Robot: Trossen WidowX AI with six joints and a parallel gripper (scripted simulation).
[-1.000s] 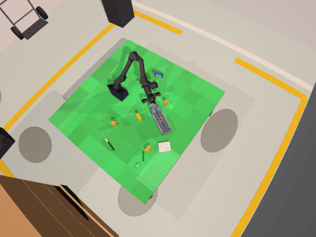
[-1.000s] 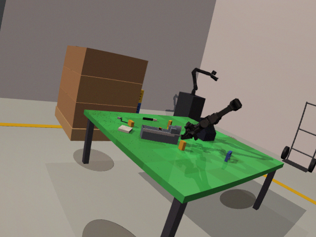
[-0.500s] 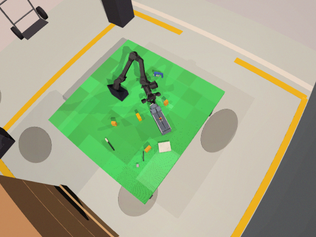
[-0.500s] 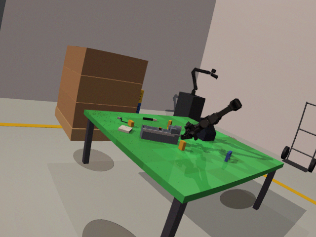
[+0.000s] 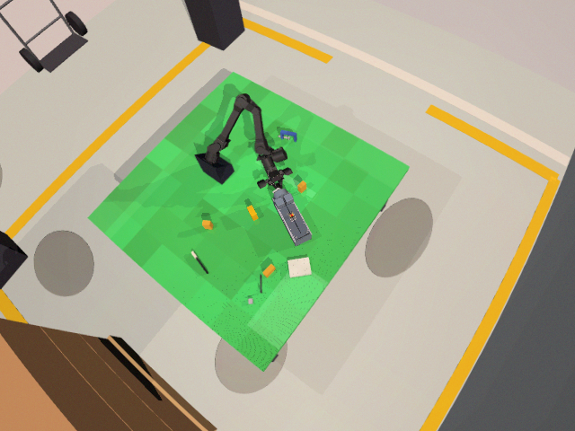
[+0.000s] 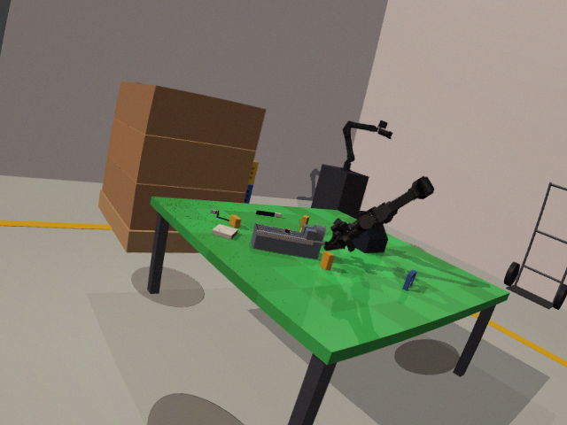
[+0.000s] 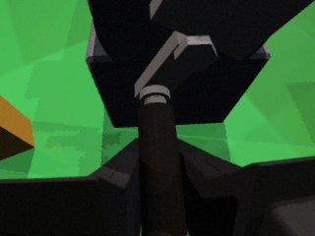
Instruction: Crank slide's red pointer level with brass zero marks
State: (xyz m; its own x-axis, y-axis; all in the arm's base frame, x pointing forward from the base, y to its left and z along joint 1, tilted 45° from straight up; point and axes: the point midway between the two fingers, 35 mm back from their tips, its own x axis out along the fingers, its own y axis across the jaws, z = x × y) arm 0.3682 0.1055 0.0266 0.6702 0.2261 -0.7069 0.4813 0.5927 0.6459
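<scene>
The dark handle lies 3 cm above my gripper tip, 2 cm behind it and 1 cm to the left of it. The rest, counted from my gripper tip: blue bracket 32 cm to the left, 18 cm behind; then red pointer 14 cm ahead, 10 cm to the right, 4 cm above; then white pad 30 cm ahead, 28 cm to the right, 3 cm below.
</scene>
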